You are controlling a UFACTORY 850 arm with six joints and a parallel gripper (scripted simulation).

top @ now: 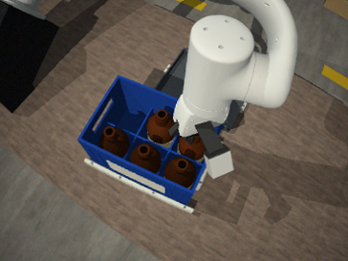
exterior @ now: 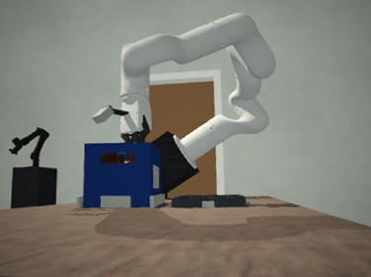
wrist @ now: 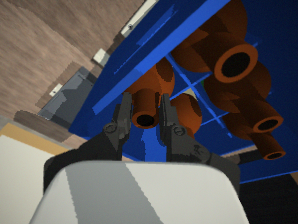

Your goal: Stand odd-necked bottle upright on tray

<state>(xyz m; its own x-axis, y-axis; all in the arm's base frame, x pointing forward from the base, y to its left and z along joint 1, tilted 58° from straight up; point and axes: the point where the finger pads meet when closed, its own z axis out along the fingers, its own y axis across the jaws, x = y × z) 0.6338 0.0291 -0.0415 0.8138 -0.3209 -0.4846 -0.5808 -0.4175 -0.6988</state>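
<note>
Right now the blue crate is 80 mm behind my hand, 70 mm below it and 50 mm to the right of it. From my hand the other things lie so: dark grey tray 210 mm to the left, 150 mm below, 80 mm behind.
</note>
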